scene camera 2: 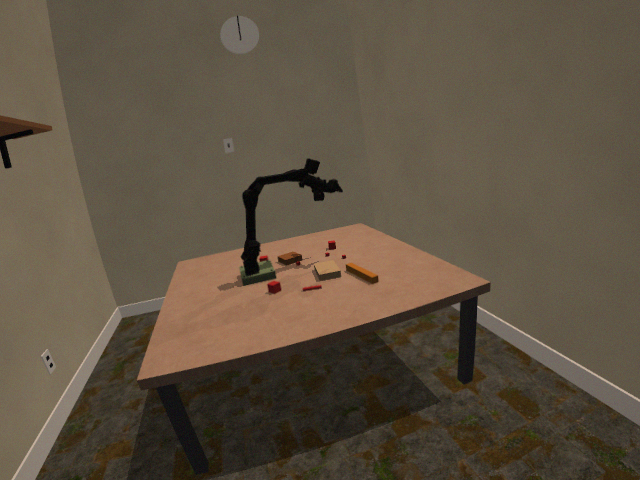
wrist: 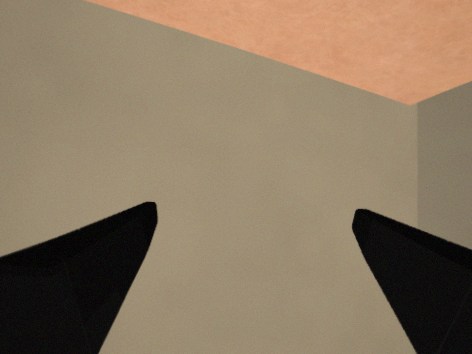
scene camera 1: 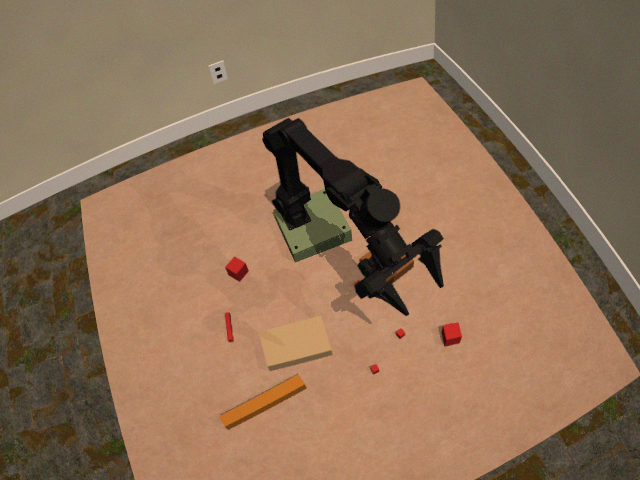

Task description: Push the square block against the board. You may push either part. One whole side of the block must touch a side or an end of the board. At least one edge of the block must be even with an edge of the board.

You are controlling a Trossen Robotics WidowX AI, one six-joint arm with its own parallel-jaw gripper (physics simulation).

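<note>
Scene camera 1 has my gripper (scene camera 1: pixel 425 301), which is open and holding nothing, and there's an orange board (scene camera 1: pixel 291 387) resting on the table. You'd find my gripper (wrist: pixel 255 215) in the other view as well, but the orange board is out of frame in the wrist view.
</note>
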